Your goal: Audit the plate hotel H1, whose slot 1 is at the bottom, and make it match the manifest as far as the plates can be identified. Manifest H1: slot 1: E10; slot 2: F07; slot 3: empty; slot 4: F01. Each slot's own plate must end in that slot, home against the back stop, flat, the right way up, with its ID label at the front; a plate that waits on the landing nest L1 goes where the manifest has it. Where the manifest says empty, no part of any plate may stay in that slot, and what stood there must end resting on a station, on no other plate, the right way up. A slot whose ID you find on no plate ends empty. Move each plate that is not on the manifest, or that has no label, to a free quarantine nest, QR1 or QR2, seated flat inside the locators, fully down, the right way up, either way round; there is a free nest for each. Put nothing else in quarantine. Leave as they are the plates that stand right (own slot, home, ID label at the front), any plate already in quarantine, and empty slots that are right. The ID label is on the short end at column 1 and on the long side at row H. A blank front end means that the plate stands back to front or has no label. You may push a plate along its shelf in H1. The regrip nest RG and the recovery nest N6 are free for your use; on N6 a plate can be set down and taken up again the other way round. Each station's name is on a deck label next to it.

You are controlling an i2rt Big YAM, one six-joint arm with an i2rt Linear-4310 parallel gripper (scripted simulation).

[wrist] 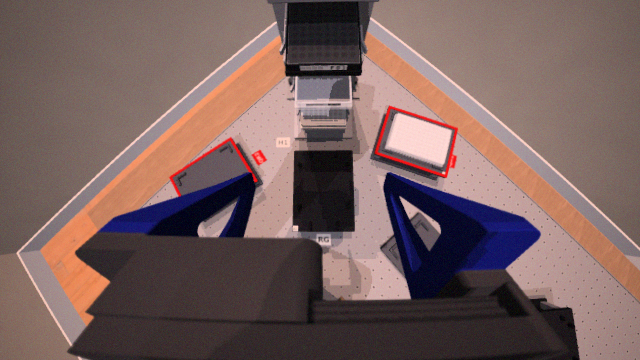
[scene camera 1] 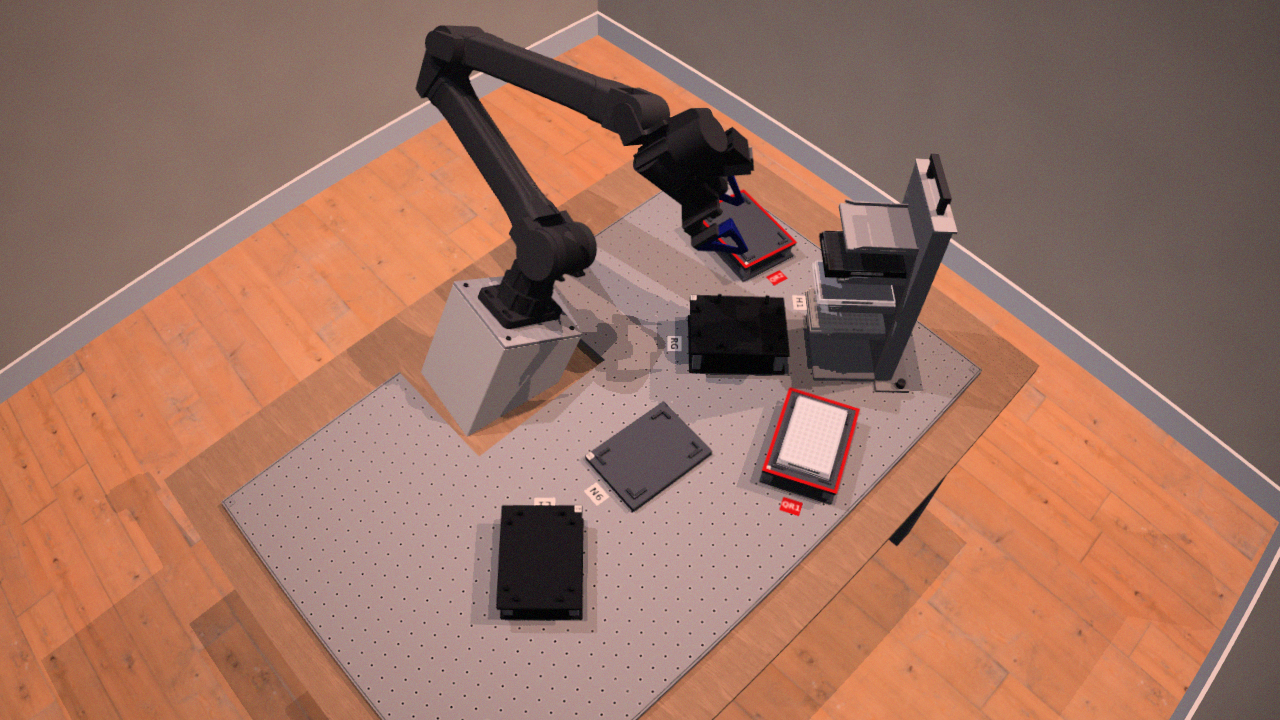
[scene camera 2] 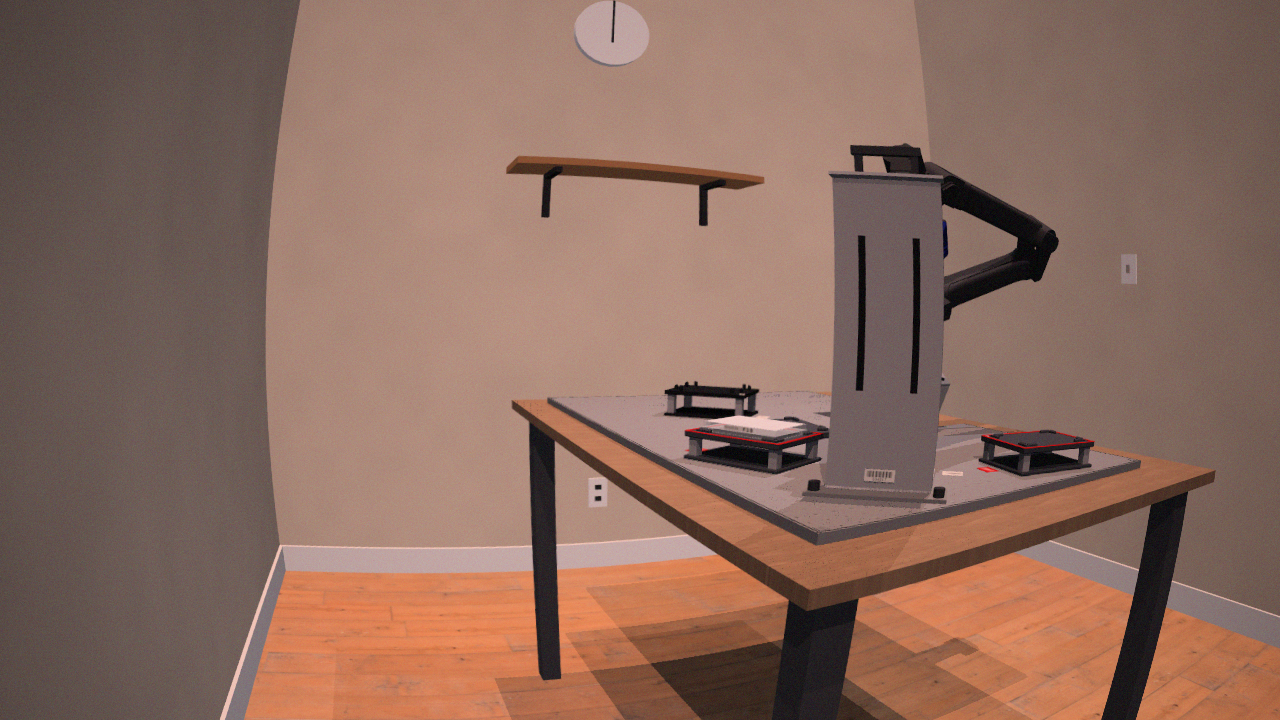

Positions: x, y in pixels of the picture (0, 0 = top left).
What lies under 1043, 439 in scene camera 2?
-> A quarantine nest QR2.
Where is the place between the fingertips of my gripper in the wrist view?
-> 319, 179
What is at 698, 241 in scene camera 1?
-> My gripper.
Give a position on a black plate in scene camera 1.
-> At 837, 263
